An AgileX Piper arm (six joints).
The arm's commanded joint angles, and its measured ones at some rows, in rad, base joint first. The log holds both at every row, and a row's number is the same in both.
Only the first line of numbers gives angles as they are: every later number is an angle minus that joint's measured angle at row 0.
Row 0, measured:
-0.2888 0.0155 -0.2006 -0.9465 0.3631 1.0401
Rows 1 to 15, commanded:
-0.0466 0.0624 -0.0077 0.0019 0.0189 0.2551
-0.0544 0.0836 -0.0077 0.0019 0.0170 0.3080
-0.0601 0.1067 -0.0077 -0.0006 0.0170 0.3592
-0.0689 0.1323 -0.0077 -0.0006 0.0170 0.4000
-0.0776 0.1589 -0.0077 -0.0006 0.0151 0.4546
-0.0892 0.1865 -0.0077 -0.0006 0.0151 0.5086
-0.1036 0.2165 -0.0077 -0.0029 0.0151 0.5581
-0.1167 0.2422 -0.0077 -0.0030 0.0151 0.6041
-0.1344 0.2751 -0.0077 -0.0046 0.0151 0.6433
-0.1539 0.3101 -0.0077 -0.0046 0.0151 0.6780
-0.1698 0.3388 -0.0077 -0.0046 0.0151 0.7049
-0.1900 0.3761 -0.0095 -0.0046 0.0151 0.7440
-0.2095 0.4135 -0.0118 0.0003 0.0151 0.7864
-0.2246 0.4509 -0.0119 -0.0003 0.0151 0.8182
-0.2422 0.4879 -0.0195 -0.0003 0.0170 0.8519
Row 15, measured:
-0.1803 0.3657 0.0000 0.0000 0.0099 0.7196
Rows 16 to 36, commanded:
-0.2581 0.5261 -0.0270 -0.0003 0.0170 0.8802
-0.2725 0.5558 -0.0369 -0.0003 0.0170 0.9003
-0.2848 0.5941 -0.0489 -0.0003 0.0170 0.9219
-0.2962 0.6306 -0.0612 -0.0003 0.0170 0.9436
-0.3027 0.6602 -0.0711 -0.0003 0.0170 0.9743
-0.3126 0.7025 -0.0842 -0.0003 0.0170 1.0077
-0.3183 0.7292 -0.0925 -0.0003 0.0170 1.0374
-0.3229 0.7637 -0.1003 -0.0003 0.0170 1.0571
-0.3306 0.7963 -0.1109 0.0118 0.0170 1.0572
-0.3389 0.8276 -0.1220 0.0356 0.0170 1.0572
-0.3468 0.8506 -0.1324 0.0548 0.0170 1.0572
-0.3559 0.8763 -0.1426 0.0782 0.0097 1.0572
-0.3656 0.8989 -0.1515 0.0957 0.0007 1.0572
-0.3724 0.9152 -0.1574 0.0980 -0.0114 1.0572
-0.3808 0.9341 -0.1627 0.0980 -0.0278 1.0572
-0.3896 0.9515 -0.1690 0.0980 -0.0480 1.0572
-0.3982 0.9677 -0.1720 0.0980 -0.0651 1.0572
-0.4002 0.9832 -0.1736 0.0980 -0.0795 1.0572
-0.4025 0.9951 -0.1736 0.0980 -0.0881 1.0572
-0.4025 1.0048 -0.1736 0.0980 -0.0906 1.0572
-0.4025 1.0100 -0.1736 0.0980 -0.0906 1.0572
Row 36, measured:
-0.3924 0.9753 -0.1668 0.0992 -0.0599 1.0567
